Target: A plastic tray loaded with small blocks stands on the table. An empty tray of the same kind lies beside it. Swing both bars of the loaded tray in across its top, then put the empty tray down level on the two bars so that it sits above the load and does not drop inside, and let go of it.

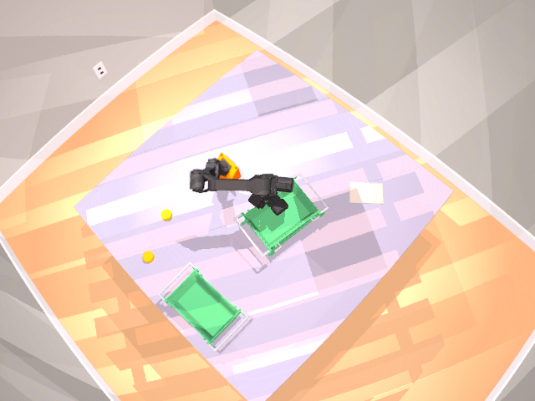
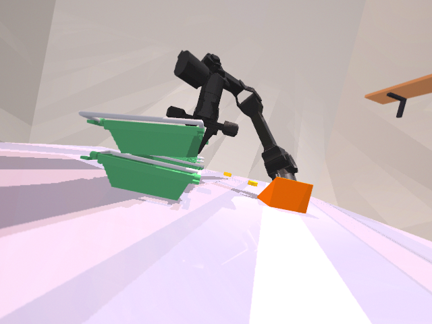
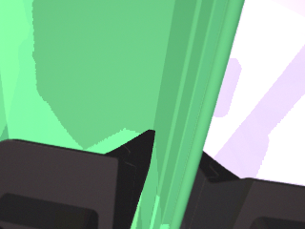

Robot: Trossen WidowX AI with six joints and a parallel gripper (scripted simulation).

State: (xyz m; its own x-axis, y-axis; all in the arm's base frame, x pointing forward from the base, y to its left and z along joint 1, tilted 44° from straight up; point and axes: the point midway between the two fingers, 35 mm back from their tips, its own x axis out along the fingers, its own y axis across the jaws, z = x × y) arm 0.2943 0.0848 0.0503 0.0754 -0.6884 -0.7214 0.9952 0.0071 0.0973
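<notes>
Now: gripper tip 8 cm short of the tray, 2 cm below it and 1 cm to the left of it. The rest, counted from my gripper tip: pale patch 37 cm to the left, 22 cm ahead, 10 cm below.
</notes>
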